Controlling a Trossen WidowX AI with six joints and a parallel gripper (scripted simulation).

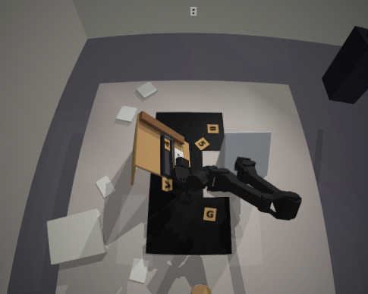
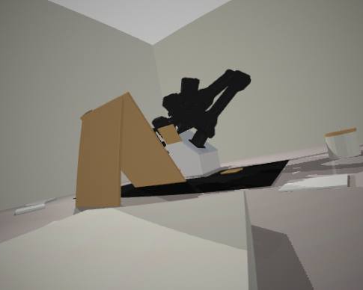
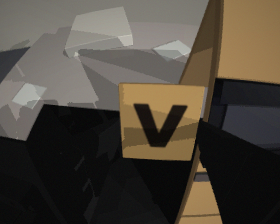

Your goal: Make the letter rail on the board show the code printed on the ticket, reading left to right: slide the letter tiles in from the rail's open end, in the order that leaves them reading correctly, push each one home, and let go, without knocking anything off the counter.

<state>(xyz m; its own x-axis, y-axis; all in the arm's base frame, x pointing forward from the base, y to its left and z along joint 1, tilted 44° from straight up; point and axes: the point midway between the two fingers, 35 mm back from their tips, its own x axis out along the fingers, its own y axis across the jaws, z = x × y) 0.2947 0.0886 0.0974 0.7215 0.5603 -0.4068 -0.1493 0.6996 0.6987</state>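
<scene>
The tile marked 4 lies 19 cm to the right of my gripper tip and 3 cm ahead of it. Round my gripper tip: black mat (16 cm below, 12 cm to the right, 12 cm behind); white ticket (17 cm to the right, 8 cm below, 3 cm behind); v tile (right at my gripper tip).
</scene>
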